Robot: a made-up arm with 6 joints.
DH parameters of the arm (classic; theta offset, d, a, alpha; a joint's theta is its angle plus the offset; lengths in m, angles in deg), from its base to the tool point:
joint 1: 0 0.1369 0 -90
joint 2: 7.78 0 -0.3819 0
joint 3: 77.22 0 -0.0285 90
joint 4: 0 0.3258 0 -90
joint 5: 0 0 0.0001 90
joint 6: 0 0.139 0 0
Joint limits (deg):
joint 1: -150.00..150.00
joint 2: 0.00..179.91
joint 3: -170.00..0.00
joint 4: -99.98..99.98
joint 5: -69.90..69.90
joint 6: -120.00..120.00
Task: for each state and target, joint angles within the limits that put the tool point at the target. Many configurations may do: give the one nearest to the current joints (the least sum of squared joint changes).
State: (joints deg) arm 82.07 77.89 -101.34 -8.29 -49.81 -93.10
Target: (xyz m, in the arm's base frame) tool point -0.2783 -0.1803 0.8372
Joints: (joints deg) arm 40.73 41.44 -117.68 -21.82 -60.54 -93.10
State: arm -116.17 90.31 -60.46 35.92 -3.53 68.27
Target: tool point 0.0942 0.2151 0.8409
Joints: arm -118.16 31.87 -102.56 34.20 -13.71 68.27
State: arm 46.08 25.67 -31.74 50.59 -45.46 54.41
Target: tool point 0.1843 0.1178 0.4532
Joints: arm 50.92 44.73 -30.11 49.82 -40.43 54.41
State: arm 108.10 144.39 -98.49 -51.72 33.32 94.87
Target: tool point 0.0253 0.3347 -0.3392
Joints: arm 96.43 178.21 -79.73 -50.29 35.79 94.87
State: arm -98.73 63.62 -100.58 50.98 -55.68 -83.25
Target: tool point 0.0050 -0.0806 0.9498
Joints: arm -67.42 73.25 -129.46 22.91 -29.16 -83.25
